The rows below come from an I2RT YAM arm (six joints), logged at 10 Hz.
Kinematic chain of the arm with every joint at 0, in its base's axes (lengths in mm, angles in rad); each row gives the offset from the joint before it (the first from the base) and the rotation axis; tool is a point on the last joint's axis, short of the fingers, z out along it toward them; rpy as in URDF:
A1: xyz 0 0 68 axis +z
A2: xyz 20 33.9 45.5 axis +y
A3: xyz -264 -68.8 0 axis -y
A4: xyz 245 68.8 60 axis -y
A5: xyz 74 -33.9 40.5 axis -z
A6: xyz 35.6 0 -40.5 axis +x
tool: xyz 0 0 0 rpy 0 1.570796 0
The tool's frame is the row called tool.
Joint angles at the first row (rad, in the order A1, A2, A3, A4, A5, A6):
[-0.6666, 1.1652, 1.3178, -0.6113, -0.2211, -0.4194]
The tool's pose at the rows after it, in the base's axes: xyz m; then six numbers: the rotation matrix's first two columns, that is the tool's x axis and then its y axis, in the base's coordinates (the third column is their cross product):
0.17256 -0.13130 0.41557 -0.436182 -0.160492 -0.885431 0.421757 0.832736 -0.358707
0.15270 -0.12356 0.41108 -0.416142 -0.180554 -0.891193 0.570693 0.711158 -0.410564
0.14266 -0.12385 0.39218 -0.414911 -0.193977 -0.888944 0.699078 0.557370 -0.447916
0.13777 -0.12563 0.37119 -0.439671 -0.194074 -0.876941 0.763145 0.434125 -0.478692
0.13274 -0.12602 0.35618 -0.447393 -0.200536 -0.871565 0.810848 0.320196 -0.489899
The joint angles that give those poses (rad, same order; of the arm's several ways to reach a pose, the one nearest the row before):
[-0.6620, 1.0310, 1.2335, -0.5033, -0.0708, -0.4068]
[-0.6620, 0.9249, 1.1271, -0.3973, 0.1009, -0.4118]
[-0.6625, 0.8501, 0.9794, -0.2291, 0.2821, -0.4389]
[-0.6624, 0.8081, 0.8566, -0.0952, 0.4141, -0.4809]
[-0.6624, 0.7746, 0.7570, 0.0398, 0.5213, -0.5232]

